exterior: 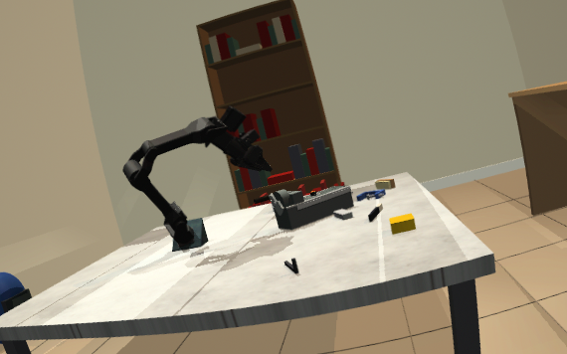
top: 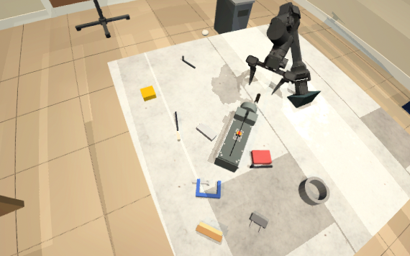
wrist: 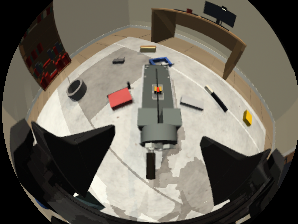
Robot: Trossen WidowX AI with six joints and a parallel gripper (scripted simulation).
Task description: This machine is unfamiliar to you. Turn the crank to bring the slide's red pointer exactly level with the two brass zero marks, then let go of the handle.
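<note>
Now: gripper tip 40 mm past the crank handle, 10 mm to the left of it and 90 mm above it. Also, from my gripper tip: grey block (210 mm ahead, 30 mm to the right, 190 mm below); red pointer (120 mm ahead, 70 mm to the left, 120 mm below); red block (70 mm ahead, 190 mm to the left, 190 mm below).
</note>
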